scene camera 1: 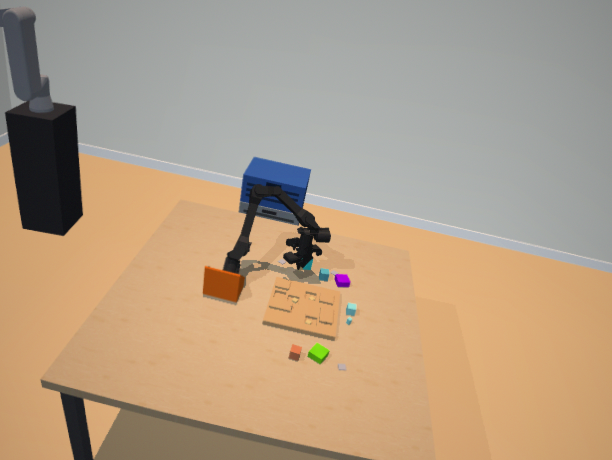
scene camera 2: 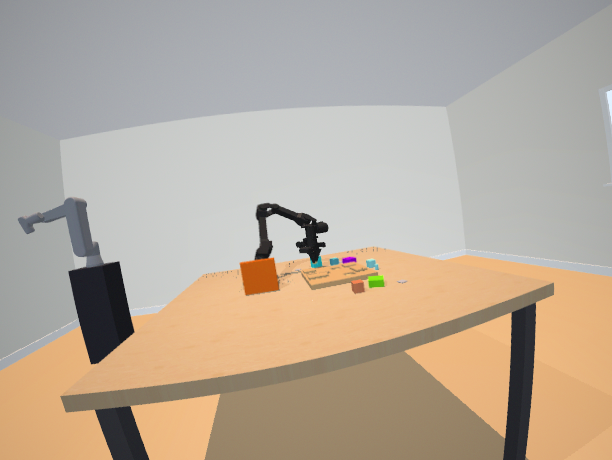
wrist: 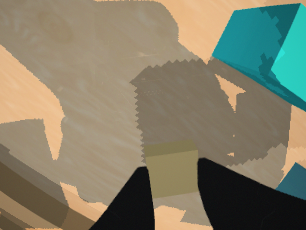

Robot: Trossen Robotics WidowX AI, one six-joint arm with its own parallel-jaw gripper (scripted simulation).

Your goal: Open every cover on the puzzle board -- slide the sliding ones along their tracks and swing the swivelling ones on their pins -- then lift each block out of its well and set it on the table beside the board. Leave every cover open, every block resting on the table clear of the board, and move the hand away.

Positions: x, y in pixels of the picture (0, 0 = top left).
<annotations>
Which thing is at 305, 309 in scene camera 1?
A wooden puzzle board.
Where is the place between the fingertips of the gripper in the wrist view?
172, 172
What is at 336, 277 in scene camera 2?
A wooden puzzle board.
</annotations>
